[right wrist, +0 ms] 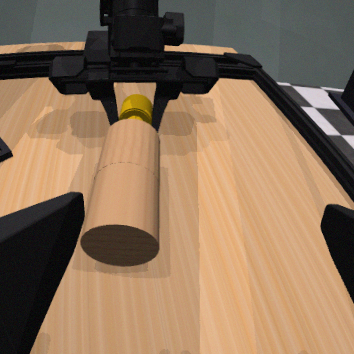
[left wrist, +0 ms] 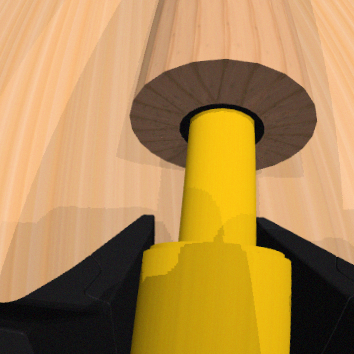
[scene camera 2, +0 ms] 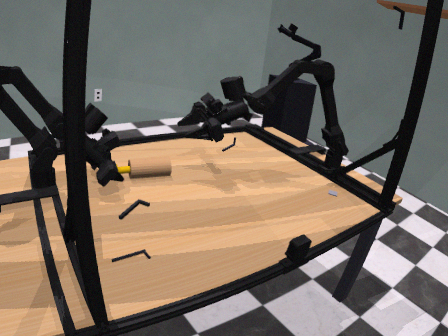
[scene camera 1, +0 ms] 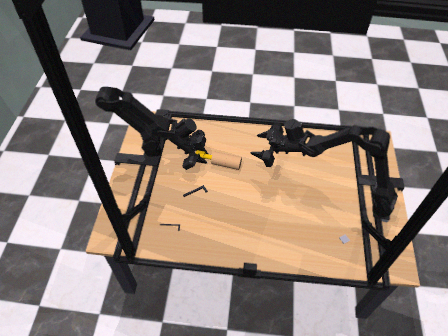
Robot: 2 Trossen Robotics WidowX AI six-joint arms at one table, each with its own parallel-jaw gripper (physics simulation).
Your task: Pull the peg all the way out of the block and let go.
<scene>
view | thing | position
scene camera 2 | my left gripper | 121,177
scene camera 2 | my right gripper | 181,130
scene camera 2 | wooden block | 146,167
</scene>
